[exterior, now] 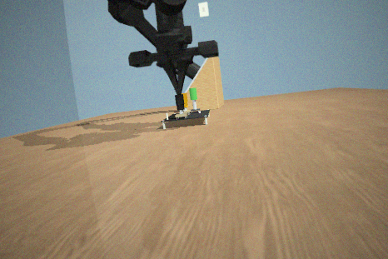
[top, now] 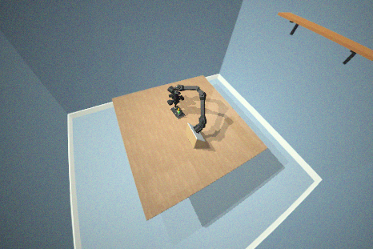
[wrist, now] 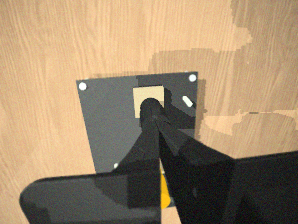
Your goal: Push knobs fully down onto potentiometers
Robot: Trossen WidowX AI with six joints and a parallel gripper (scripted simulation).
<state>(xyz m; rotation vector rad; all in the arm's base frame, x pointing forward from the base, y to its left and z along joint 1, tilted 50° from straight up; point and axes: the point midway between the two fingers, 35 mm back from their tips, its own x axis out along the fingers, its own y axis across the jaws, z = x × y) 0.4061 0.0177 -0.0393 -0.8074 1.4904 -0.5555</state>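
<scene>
The black knob lies 1 cm below my gripper tip. From my gripper tip the other things lie so: yellow knob 6 cm behind, 1 cm to the right, 2 cm below.
</scene>
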